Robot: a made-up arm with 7 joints.
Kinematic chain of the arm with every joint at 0, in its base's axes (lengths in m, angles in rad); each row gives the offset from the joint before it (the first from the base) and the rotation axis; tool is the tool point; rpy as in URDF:
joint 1: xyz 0 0 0.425 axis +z
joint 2: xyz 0 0 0 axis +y
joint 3: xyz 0 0 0.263 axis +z
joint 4: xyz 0.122 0 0 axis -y
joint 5: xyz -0.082 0 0.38 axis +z
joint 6: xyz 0 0 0 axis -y
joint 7: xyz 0.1 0 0 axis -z
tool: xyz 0 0 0 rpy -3.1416 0 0
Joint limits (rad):
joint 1: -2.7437..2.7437
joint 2: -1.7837..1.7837
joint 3: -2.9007..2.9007
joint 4: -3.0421..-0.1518
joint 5: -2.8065..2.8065
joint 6: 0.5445..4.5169
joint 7: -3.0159..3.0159
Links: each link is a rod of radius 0.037 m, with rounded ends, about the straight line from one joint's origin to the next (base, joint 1, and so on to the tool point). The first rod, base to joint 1, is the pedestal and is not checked.
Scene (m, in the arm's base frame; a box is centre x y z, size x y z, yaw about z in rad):
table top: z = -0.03
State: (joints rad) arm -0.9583 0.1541 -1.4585 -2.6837 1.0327 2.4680 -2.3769
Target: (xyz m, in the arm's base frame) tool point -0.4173 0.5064 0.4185
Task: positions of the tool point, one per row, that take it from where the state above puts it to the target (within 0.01 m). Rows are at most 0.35 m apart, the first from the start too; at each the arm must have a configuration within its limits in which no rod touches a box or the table.
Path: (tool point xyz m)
1: -0.5166 -0.0650 0.4325
2: -0.5517 0.2165 0.4615
3: -0.4173 0.5064 0.4185

